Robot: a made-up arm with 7 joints. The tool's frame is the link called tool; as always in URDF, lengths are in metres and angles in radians. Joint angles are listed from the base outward. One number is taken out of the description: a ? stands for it. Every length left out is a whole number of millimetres.
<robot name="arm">
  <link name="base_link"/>
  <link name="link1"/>
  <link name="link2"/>
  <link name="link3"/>
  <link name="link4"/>
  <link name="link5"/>
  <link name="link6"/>
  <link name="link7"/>
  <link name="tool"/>
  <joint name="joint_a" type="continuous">
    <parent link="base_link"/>
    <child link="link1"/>
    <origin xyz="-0.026 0.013 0.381" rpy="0 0 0"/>
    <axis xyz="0 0 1"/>
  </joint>
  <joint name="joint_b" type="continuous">
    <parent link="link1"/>
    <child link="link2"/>
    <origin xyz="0.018 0.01 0" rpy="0 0 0"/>
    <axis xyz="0 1 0"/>
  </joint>
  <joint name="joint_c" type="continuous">
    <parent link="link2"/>
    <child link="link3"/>
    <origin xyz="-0.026 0 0.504" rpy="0 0 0"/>
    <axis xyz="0 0 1"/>
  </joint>
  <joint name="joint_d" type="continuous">
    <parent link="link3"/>
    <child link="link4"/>
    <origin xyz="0.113 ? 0" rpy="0 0 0"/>
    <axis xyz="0 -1 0"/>
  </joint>
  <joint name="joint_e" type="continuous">
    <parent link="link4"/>
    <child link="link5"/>
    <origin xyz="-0.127 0 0.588" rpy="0 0 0"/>
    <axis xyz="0 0 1"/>
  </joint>
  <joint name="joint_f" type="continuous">
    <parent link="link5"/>
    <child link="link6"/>
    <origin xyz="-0.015 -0.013 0" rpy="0 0 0"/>
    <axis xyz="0 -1 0"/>
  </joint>
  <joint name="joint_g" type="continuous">
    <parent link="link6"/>
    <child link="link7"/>
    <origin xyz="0.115 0 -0.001" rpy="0 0 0"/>
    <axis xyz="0 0 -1"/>
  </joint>
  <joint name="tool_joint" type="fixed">
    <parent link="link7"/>
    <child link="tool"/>
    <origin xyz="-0.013 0 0" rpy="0 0 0"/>
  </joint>
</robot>
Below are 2 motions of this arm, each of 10 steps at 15 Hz.
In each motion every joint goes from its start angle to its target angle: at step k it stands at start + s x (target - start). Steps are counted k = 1, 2, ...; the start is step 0. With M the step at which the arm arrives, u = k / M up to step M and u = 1 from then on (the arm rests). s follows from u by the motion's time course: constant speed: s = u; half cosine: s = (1 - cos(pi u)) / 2; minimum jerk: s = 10 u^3 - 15 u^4 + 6 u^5.
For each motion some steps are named. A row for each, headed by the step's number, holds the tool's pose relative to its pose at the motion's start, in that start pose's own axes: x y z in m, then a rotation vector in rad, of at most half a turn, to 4 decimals.
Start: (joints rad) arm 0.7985 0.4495 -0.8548 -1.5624 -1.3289 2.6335 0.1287
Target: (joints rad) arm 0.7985 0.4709 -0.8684 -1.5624 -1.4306 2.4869 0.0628
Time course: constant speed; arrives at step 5
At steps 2, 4, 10:
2: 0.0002 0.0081 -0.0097 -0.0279 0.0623 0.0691
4: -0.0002 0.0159 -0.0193 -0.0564 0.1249 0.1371
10: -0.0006 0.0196 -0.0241 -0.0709 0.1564 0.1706

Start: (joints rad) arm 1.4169 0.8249 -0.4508 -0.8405 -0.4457 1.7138 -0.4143
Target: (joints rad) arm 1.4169 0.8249 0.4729 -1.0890 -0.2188 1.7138 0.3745
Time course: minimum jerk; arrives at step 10
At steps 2, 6, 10:
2: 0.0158 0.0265 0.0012 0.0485 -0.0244 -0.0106
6: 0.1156 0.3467 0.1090 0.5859 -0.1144 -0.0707
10: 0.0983 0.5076 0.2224 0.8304 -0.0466 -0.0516

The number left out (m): -0.05
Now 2 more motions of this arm.
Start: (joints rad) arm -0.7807 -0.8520 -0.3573 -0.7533 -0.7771 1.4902 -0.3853
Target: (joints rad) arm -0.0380 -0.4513 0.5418 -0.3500 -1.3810 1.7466 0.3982
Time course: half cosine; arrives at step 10
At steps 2, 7, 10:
2: 0.0343 0.0338 -0.0059 0.0394 -0.0768 -0.0178
7: 0.1479 0.1721 -0.0216 0.6756 -0.4833 -0.4040
10: 0.1648 0.1894 -0.0477 0.9448 -0.4794 -0.5733

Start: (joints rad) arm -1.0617 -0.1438 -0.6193 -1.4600 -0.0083 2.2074 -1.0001
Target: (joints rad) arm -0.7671 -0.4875 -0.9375 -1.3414 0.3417 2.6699 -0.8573
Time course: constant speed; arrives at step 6
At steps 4, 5, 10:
4: -0.2009 -0.0639 0.1974 -0.2681 -0.5320 -0.4092
5: -0.2668 -0.0753 0.2243 -0.3217 -0.6566 -0.5294
10: -0.3366 -0.0845 0.2407 -0.3705 -0.7756 -0.6569

